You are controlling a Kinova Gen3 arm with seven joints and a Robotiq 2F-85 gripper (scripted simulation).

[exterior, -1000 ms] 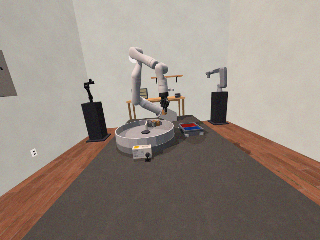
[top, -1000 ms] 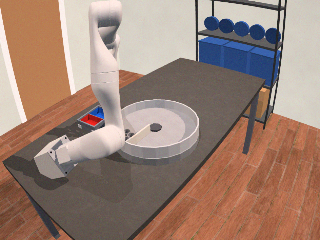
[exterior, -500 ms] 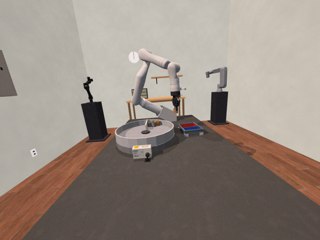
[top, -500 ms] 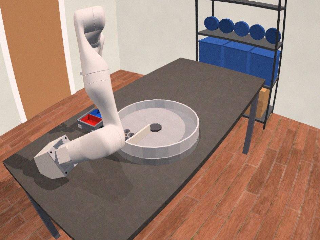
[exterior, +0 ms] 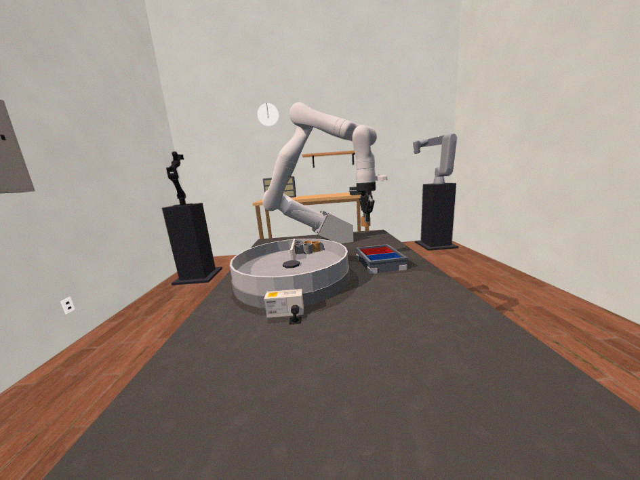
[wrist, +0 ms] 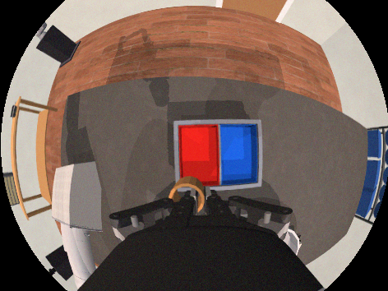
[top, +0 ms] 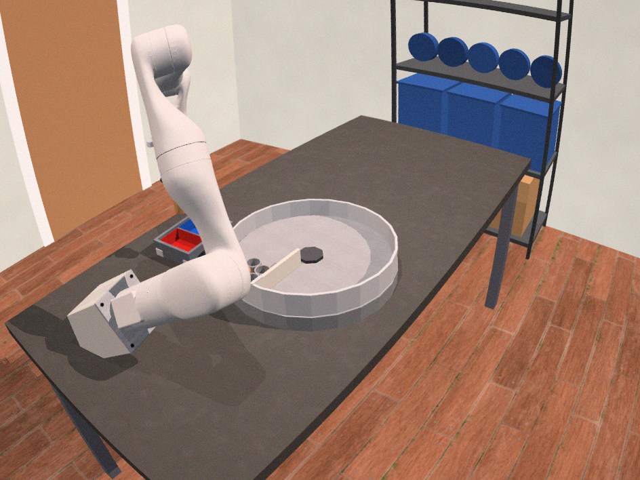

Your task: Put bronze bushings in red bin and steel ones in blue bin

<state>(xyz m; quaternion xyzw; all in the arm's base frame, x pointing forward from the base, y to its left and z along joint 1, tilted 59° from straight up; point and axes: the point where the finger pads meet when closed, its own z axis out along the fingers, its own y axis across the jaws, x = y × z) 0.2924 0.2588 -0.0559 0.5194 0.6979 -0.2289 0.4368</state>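
Now: the grey tray 4 cm ahead of my hand, 4 cm to the left of it and 17 cm below it. From my hand the other things lie so: turntable 12 cm ahead, 31 cm to the right, 14 cm below.
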